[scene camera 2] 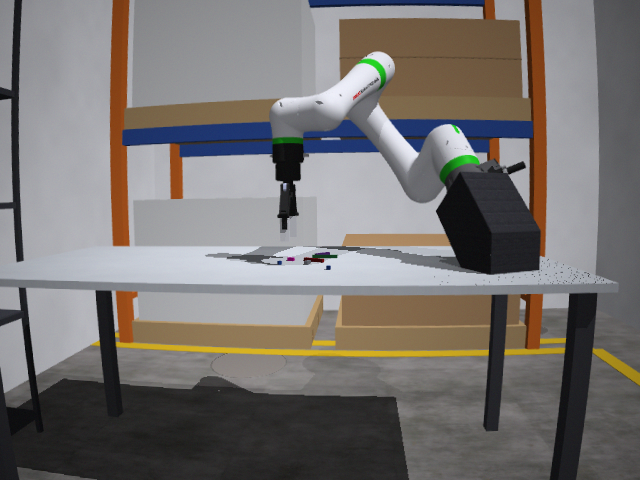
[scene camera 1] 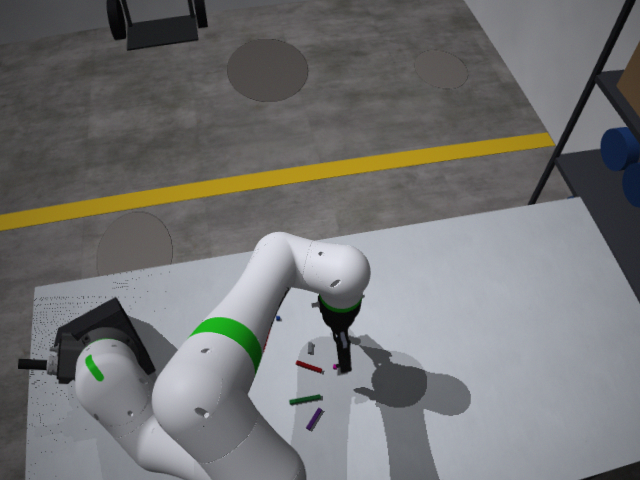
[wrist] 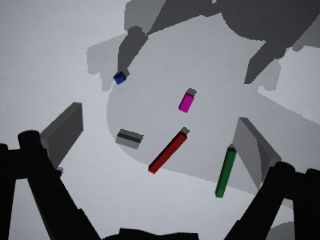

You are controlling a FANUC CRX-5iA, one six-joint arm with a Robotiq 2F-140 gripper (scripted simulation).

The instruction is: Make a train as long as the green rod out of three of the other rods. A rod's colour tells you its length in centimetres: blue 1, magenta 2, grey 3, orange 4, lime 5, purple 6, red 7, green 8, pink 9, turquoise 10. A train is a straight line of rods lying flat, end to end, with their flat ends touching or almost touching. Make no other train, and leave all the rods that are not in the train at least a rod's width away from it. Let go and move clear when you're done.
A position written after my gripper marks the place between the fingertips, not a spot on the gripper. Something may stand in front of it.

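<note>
My gripper (scene camera 2: 289, 238); visible too in the wrist view (wrist: 159, 123).
</note>
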